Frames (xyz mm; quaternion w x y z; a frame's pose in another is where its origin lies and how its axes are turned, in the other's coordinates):
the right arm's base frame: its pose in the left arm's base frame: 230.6 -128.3 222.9 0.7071 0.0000 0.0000 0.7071
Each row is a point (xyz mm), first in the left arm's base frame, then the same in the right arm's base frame.
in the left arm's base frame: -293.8 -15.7 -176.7
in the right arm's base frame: 112.6 524.4 -399.6
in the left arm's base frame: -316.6 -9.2 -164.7
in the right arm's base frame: 119.1 547.2 -387.6
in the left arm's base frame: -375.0 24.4 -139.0
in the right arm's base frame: 152.7 605.6 -361.9
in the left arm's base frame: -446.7 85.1 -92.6
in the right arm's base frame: 213.4 677.3 -315.5
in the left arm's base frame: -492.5 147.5 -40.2
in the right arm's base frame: 275.8 723.1 -263.1
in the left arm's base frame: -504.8 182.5 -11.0
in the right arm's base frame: 310.8 735.4 -233.9
